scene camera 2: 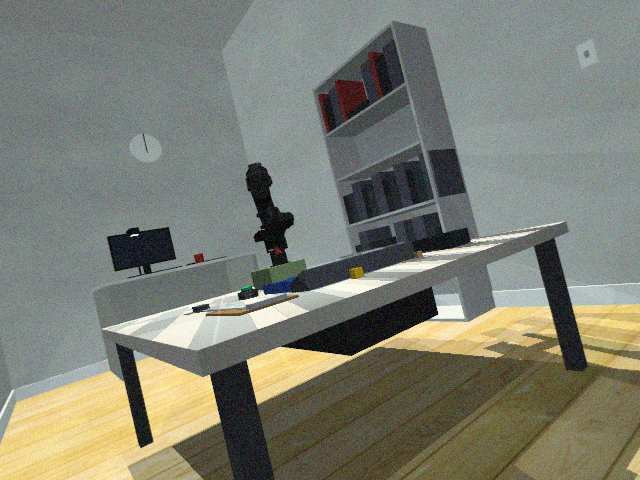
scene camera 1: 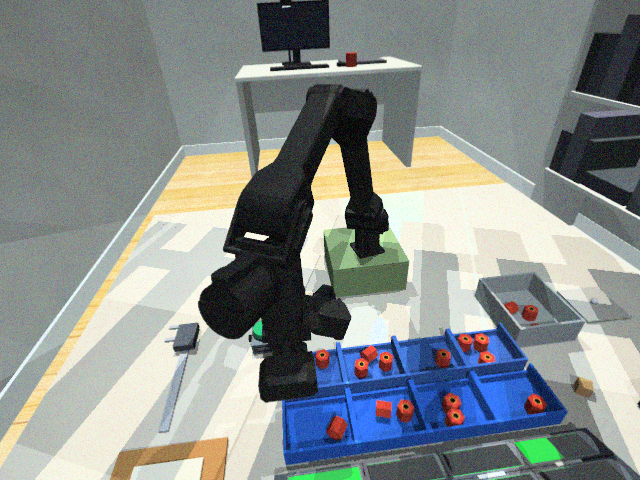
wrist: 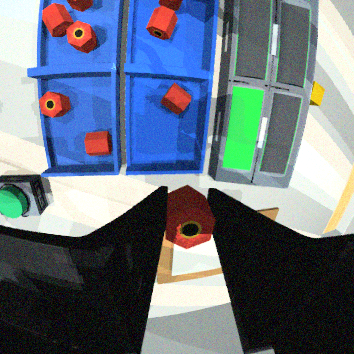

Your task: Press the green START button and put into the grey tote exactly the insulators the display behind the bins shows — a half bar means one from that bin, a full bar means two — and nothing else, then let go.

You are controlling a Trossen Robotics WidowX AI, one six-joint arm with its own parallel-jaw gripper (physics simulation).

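Places are measured from the arm's base along level axes (x ahead, y left, z up), in metres.
Pixels of known places: gripper, fingertip midpoint: [scene camera 2: 281, 252] [wrist: 187, 194]; arm's base, origin of the base link: [scene camera 2: 280, 264] [scene camera 1: 367, 248].
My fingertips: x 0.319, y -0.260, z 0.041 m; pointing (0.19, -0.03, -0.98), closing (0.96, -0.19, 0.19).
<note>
For each thing: its top centre in the pictures, then the offset to it from my fingertips. "spot": a spot on its surface instead.
- red hexagonal insulator, middle of its top: [wrist: 194, 231] [scene camera 2: 277, 246] dx -0.004, dy -0.008, dz +0.022 m
- grey tote, surface spot: [scene camera 1: 555, 338] spot: dx +0.003, dy +0.512, dz -0.111 m
- green START button, middle of its top: [wrist: 6, 205] [scene camera 1: 262, 326] [scene camera 2: 246, 286] dx -0.202, dy -0.018, dz -0.084 m
- display, surface spot: [wrist: 215, 170] spot: dx +0.062, dy -0.039, dz -0.102 m
- caliper, middle of its top: [scene camera 1: 169, 364] [scene camera 2: 203, 306] dx -0.191, dy -0.200, dz -0.106 m
- wooden frame, surface spot: [scene camera 1: 214, 459] spot: dx +0.000, dy -0.133, dz -0.119 m
- tan cube, middle of its top: [scene camera 1: 585, 383] dx +0.095, dy +0.471, dz -0.105 m
- yellow cube, middle of its top: [wrist: 317, 93] [scene camera 2: 355, 268] dx +0.237, dy +0.051, dz -0.098 m
My gripper [wrist: 187, 194] is shut on a red hexagonal insulator [wrist: 189, 217] [scene camera 2: 277, 251], held above the table beyond the end of the blue bins [scene camera 1: 372, 447] [wrist: 167, 71]. Its fingers are hidden in scene camera 1. Red insulators lie in both bin rows. The grey tote [scene camera 1: 555, 338] at the right holds at least two red insulators. The green START button [wrist: 12, 201] [scene camera 1: 257, 329] [scene camera 2: 247, 289] is partly behind the arm in scene camera 1. The display [wrist: 215, 170] has a green bar [wrist: 243, 127] filling one cell; another green bar [scene camera 1: 538, 450] fills about half a cell.
A green block [scene camera 1: 369, 279] stands under the arm's farther end. A caliper [scene camera 1: 178, 374] lies at the left. A wooden frame [scene camera 1: 214, 459] [wrist: 165, 260] lies near the front. A tan cube [scene camera 1: 583, 386] lies right of the bins, and a yellow cube [scene camera 2: 356, 272] [wrist: 317, 94] beside the display.
</note>
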